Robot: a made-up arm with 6 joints.
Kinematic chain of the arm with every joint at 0, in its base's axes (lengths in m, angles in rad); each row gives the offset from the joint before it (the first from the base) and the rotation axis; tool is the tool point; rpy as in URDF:
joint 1: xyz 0 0 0.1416 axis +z
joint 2: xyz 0 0 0 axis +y
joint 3: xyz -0.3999 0 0.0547 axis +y
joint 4: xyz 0.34 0 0.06 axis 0.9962 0 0.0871
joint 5: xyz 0 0 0 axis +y
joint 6: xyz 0.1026 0 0.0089 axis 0.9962 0 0.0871
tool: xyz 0 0 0 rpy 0 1.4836 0
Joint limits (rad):
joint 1: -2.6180..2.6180
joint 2: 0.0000..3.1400
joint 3: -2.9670..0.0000
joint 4: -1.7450..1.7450
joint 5: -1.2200..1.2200
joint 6: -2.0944..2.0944
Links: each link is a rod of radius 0.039 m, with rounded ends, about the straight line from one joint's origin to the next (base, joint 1, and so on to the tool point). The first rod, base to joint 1, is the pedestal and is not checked.
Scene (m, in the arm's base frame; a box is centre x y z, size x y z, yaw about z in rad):
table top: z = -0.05
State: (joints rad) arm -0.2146 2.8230 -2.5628 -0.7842 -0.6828 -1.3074
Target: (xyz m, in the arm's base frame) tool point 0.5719 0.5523 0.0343
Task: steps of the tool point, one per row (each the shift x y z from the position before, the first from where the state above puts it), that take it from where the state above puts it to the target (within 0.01 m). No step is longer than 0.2 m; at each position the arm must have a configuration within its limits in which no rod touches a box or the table.
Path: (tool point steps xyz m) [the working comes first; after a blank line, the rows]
Joints at the target: 0.6900 2.9071 -2.2700 -0.9027 -0.8731 -1.3074
Straight joint move there: clear.

1: 0.0056 0.1909 -0.0468
2: -0.0419 0.1855 -0.0464
3: -0.0862 0.1679 -0.0454
4: -0.1239 0.1394 -0.0440

